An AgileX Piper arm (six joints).
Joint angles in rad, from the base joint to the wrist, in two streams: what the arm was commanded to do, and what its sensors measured. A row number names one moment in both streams.
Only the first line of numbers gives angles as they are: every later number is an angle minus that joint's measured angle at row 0.
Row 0, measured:
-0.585 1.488 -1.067 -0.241 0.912 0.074
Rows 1 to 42, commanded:
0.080 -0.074 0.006 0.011 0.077 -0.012
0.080 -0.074 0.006 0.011 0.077 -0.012
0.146 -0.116 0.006 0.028 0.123 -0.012
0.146 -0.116 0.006 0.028 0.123 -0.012
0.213 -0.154 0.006 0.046 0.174 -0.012
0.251 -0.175 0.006 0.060 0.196 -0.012
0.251 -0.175 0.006 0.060 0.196 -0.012
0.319 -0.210 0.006 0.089 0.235 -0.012
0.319 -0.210 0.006 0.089 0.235 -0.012
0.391 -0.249 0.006 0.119 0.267 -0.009
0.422 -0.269 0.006 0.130 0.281 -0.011
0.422 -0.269 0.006 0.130 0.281 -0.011
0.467 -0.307 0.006 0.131 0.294 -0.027
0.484 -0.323 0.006 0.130 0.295 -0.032
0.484 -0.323 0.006 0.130 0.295 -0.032
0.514 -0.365 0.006 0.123 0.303 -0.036
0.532 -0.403 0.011 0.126 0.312 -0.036
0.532 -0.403 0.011 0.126 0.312 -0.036
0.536 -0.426 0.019 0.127 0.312 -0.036
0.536 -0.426 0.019 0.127 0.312 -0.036
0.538 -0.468 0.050 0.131 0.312 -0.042
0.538 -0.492 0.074 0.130 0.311 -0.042
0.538 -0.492 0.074 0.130 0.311 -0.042
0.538 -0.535 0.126 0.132 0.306 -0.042
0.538 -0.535 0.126 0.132 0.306 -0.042
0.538 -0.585 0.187 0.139 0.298 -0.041
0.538 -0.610 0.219 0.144 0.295 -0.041
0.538 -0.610 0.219 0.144 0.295 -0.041
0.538 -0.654 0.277 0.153 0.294 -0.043
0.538 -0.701 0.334 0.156 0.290 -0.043
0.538 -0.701 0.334 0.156 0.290 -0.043
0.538 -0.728 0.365 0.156 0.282 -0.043
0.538 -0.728 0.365 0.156 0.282 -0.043
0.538 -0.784 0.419 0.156 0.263 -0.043
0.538 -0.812 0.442 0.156 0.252 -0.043
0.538 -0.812 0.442 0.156 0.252 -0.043
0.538 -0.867 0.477 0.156 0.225 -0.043
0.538 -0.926 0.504 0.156 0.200 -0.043
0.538 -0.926 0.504 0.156 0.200 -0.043
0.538 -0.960 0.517 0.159 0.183 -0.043
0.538 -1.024 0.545 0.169 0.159 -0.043
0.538 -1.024 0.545 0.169 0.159 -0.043
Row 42, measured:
0.537 -0.951 0.510 0.159 0.204 -0.033
